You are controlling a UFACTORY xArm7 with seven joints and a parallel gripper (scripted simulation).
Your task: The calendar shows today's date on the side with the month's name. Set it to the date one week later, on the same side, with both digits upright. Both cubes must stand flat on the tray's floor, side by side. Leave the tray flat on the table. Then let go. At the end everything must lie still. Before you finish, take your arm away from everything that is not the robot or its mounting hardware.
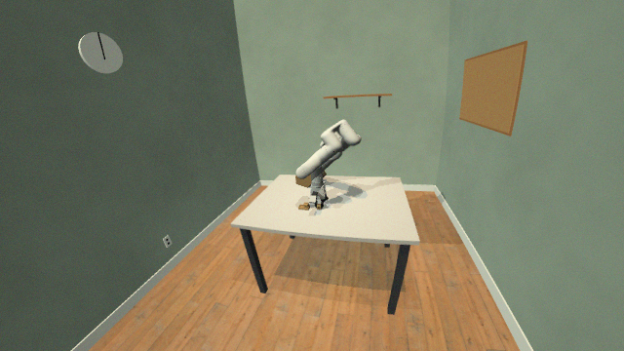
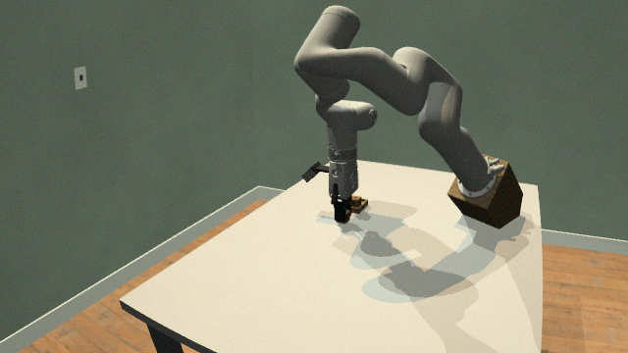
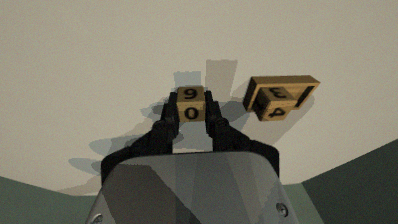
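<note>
The digit cube lies 1 cm below my hand. The rest, counted from my hand: wooden calendar tray 11 cm to the right, 2 cm below.
</note>
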